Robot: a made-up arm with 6 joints. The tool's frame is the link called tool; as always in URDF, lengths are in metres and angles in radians. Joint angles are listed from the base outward. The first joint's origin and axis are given. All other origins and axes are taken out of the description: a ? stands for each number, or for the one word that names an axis. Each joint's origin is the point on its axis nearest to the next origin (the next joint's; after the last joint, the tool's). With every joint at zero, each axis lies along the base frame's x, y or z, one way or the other. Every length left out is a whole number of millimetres.
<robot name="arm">
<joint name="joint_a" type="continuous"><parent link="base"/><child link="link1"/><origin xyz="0 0 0.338" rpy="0 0 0"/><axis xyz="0 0 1"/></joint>
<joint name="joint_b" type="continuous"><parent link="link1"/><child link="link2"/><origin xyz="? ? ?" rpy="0 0 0"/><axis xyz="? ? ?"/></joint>
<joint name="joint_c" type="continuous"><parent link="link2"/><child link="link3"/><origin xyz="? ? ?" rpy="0 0 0"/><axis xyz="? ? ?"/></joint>
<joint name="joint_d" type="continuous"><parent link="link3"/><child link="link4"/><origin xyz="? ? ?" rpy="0 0 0"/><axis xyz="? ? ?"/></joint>
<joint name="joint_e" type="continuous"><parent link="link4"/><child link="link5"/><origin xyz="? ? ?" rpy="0 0 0"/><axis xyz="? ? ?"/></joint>
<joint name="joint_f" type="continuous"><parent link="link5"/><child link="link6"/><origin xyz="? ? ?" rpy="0 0 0"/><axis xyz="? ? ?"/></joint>
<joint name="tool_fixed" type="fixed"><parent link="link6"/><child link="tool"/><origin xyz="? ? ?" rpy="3.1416 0 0"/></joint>
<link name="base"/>
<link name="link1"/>
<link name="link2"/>
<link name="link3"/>
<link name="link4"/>
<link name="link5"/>
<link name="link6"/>
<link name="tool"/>
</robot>
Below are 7 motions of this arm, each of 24 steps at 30 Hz.
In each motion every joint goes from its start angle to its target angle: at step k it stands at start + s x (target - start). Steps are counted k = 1, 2, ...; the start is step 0. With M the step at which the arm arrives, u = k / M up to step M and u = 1 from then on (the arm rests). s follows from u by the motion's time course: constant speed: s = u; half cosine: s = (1 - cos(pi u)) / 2; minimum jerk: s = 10 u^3 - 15 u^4 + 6 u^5.
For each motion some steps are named. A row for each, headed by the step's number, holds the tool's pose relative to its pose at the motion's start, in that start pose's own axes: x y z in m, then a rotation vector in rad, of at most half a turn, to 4 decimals.
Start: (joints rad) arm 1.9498 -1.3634 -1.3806 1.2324 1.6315 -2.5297
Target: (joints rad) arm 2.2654 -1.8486 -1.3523 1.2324 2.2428 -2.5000
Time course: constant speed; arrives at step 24
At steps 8, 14, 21, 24:
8: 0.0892 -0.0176 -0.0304 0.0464 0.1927 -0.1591
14: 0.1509 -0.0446 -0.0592 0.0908 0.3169 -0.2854
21: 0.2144 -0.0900 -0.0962 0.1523 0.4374 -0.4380
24: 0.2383 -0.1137 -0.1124 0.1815 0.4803 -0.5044

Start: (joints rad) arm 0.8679 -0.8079 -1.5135 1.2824 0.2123 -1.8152
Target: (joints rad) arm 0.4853 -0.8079 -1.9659 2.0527 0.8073 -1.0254
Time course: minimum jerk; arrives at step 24
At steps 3, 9, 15, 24:
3: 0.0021 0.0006 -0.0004 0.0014 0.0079 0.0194
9: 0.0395 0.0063 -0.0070 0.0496 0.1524 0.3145
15: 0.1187 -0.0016 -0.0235 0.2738 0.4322 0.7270
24: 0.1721 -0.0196 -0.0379 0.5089 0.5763 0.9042

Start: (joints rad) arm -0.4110 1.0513 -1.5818 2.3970 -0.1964 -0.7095
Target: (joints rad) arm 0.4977 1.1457 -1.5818 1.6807 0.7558 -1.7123
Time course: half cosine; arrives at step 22
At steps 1, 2, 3, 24:
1: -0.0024 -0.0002 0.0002 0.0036 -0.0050 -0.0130
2: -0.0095 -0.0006 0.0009 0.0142 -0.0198 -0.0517
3: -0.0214 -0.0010 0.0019 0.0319 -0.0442 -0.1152
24: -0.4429 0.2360 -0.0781 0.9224 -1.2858 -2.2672

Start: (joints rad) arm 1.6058 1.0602 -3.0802 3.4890 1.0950 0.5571
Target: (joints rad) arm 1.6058 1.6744 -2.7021 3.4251 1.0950 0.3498
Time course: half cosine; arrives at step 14
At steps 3, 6, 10, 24:
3: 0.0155 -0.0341 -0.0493 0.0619 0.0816 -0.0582
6: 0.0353 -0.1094 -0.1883 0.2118 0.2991 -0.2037
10: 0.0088 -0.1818 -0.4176 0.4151 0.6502 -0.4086
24: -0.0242 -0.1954 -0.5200 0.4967 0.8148 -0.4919

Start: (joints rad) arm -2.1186 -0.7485 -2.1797 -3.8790 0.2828 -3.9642
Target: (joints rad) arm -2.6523 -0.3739 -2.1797 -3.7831 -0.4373 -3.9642
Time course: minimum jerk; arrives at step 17
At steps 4, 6, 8, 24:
4: 0.0010 -0.0239 0.0012 0.0858 -0.0482 -0.0329
6: -0.0015 -0.0634 -0.0005 0.2284 -0.1380 -0.0922
8: -0.0124 -0.1130 -0.0097 0.4131 -0.2753 -0.1781
24: -0.0744 -0.2108 -0.0675 0.8517 -0.7338 -0.4234

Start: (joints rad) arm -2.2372 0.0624 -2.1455 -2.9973 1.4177 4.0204
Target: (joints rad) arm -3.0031 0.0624 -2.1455 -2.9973 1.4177 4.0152
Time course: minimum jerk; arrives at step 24
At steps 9, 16, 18, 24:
9: 0.0572 0.0345 0.0127 0.0678 -0.0404 -0.1969
16: 0.1752 0.0641 0.0475 0.1949 -0.1157 -0.5652
18: 0.2001 0.0642 0.0561 0.2212 -0.1312 -0.6413
24: 0.2241 0.0623 0.0649 0.2468 -0.1463 -0.7153

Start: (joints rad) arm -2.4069 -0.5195 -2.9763 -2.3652 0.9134 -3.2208
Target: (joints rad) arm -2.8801 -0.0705 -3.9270 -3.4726 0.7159 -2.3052
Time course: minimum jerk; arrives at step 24
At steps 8, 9, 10, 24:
8: -0.0009 -0.0316 -0.0240 0.3121 0.0129 0.0625
9: -0.0005 -0.0403 -0.0331 0.4070 0.0087 0.0778
10: 0.0005 -0.0490 -0.0438 0.5091 0.0000 0.0918
24: 0.0355 -0.0936 -0.1649 1.3222 -0.2103 0.0661

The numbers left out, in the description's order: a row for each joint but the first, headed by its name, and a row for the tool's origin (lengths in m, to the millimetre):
joint_b: xyz 0 0 0, axis 0 1 0
joint_c: xyz 0.061 0 0.324, axis 0 1 0
joint_d: xyz 0.064 0 -0.281, axis 0 0 -1
joint_e: xyz 0 0 0, axis 0 1 0
joint_f: xyz 0.057 0 -0.072, axis 0 0 -1
tool: xyz 0 0 0

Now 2 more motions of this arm.
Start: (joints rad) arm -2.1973 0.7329 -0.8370 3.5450 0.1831 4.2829
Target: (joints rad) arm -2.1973 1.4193 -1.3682 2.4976 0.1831 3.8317
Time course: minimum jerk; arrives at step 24
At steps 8, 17, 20, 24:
8: 0.0059 0.0003 0.0438 -0.0137 -0.0417 -0.3125
17: 0.0229 0.0298 0.1831 -0.0140 -0.2223 -1.2518
20: 0.0252 0.0400 0.2083 -0.0041 -0.2642 -1.4212
24: 0.0259 0.0434 0.2159 -0.0003 -0.2775 -1.4726

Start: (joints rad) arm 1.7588 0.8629 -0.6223 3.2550 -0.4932 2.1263
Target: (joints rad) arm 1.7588 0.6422 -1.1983 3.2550 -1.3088 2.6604
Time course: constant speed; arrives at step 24
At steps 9, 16, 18, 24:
9: 0.0214 0.0200 -0.0731 0.0235 0.0159 0.1800
16: 0.0285 0.0237 -0.1381 0.0406 0.0213 0.3149
18: 0.0289 0.0226 -0.1575 0.0450 0.0217 0.3527
24: 0.0251 0.0136 -0.2165 0.0564 0.0201 0.4651

